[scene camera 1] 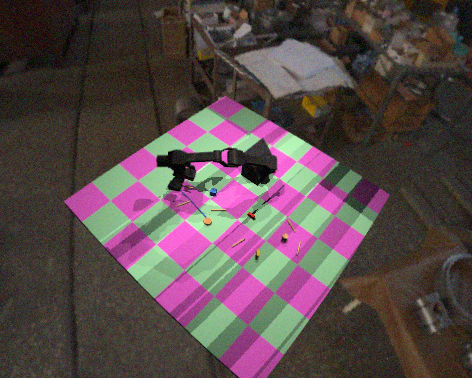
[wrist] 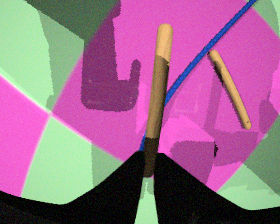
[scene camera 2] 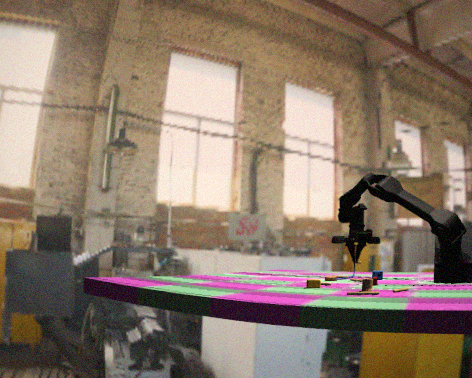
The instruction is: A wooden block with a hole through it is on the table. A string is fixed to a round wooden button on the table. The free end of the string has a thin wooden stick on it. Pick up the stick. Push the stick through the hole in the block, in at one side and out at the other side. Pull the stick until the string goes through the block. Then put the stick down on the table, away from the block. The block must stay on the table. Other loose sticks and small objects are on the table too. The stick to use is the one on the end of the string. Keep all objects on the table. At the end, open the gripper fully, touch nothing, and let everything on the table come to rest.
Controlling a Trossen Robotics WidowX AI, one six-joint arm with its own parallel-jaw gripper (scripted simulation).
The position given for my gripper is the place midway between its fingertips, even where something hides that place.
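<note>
My gripper (scene camera 2: 355, 262) is visible, also in the wrist view (wrist: 149, 159).
</note>
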